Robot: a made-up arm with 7 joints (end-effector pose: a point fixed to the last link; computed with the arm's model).
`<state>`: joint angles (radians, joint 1 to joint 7).
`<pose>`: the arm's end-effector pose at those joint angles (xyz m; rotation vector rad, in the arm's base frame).
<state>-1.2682 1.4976 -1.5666 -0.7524 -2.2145 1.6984 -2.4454</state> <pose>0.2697 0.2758 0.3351 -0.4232 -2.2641 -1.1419</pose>
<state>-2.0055 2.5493 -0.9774 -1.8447 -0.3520 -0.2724 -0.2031</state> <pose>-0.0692 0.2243 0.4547 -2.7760 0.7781 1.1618</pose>
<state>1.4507 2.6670 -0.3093 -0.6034 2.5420 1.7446 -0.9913</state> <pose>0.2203 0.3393 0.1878 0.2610 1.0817 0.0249</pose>
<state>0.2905 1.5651 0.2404 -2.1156 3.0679 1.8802 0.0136</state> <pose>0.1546 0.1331 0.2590 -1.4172 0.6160 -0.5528</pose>
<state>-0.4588 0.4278 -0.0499 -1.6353 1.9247 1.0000 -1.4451</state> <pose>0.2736 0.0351 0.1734 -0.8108 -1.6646 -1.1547</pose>
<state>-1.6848 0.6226 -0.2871 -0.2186 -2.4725 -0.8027 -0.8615</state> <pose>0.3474 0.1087 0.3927 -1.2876 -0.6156 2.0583</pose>
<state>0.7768 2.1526 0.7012 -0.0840 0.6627 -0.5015 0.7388</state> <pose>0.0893 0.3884 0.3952 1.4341 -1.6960 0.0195</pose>
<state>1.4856 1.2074 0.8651 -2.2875 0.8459 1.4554 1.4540</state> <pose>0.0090 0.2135 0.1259 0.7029 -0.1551 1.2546</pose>
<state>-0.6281 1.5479 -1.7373 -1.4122 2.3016 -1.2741 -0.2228</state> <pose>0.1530 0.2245 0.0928 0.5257 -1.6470 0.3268</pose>
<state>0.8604 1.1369 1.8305 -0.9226 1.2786 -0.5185 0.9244</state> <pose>-0.1074 0.3694 0.2840 -0.3185 2.7476 -0.7886</pose>
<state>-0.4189 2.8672 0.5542 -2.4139 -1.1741 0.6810 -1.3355</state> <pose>0.0639 -0.0870 0.4132 -1.3312 -0.7287 -0.4854</pose>
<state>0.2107 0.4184 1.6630 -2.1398 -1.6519 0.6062 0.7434</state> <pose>-0.0799 0.2469 0.1881 2.7284 -0.3990 0.8345</pose>
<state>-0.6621 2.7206 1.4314 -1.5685 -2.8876 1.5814 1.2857</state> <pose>-0.1960 -0.0674 0.4474 -0.3577 -0.3432 -0.5507</pose>
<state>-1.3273 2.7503 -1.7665 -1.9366 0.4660 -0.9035 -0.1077</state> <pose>-0.0264 0.2597 0.3002 0.9064 -1.4274 -1.3683</pose>
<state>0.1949 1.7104 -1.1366 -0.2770 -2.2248 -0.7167 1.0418</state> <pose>0.0486 0.4320 0.2611 0.0181 1.9410 -1.3207</pose>
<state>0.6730 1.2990 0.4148 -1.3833 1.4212 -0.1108 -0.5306</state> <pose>0.1039 0.3184 0.1240 0.7516 -1.2285 -0.0334</pose>
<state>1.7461 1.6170 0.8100 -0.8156 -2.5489 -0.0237 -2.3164</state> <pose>-0.0144 0.4192 0.2645 1.2539 -0.4874 0.3040</pose>
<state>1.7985 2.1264 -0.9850 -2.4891 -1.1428 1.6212 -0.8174</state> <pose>-0.1421 0.1808 0.1423 -0.1151 -0.8895 2.9383</pose>
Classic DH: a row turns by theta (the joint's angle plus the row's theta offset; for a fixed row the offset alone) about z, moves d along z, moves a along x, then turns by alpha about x. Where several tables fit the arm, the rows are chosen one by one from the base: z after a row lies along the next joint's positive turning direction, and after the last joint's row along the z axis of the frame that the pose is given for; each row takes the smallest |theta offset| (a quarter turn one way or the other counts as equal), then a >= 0, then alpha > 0; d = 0 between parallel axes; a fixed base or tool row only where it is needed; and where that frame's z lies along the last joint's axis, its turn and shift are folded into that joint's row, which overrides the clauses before.
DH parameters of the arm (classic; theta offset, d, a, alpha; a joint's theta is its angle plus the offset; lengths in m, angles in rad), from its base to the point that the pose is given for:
base (fixed): 0 0.2222 -0.0209 -1.2217
joint 1: -1.5708 0.0217 0.0053 -1.5708
joint 2: 1.2217 0.0331 0.0028 1.5708
joint 3: 1.5708 -0.2207 0.0092 -1.5708
joint 4: 0 0.017 -0.0113 1.5708
joint 5: 0 -0.185 -0.0279 -1.5708
joint 6: 0 -0.0258 0.0092 1.5708
joint 7: 0.1608 0 -0.0037 0
tool (fixed): -0.1608 -0.0124 0 0

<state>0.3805 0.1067 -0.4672 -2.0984 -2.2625 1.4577 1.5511</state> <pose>0.1468 0.0321 0.0314 1.2306 -1.9624 0.6893</pose>
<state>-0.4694 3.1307 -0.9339 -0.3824 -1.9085 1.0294 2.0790</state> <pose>-0.0959 0.0359 0.6609 -2.5362 -0.5564 0.8721</pose>
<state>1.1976 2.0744 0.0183 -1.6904 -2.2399 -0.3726 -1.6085</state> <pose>0.1412 0.2802 0.1223 0.4371 -0.2942 0.6845</pose>
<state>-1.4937 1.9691 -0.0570 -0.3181 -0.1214 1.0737 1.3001</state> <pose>-0.0304 0.3998 0.4295 0.6018 -1.5460 2.4330</pose>
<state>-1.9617 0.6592 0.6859 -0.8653 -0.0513 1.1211 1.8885</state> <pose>0.2402 0.1069 0.5380 -1.8889 -1.0041 1.6117</pose>
